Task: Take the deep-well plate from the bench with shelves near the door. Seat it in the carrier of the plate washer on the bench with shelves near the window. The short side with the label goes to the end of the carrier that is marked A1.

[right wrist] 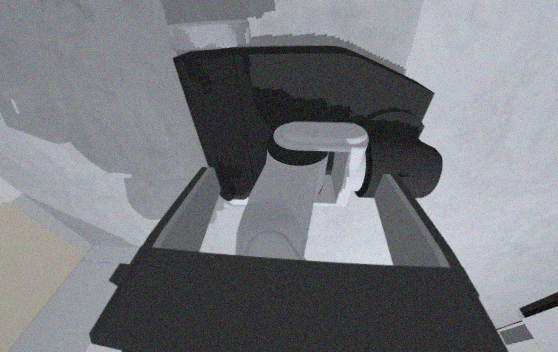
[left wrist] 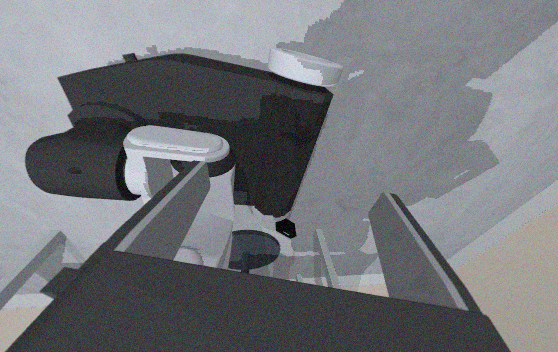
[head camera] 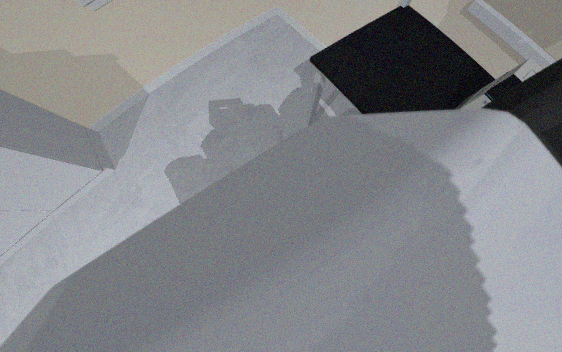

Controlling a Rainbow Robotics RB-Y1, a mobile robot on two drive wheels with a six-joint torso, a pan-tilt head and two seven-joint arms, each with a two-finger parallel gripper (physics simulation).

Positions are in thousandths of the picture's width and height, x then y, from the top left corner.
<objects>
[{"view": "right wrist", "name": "my right gripper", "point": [530, 516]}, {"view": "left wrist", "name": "my left gripper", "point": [522, 538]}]
</objects>
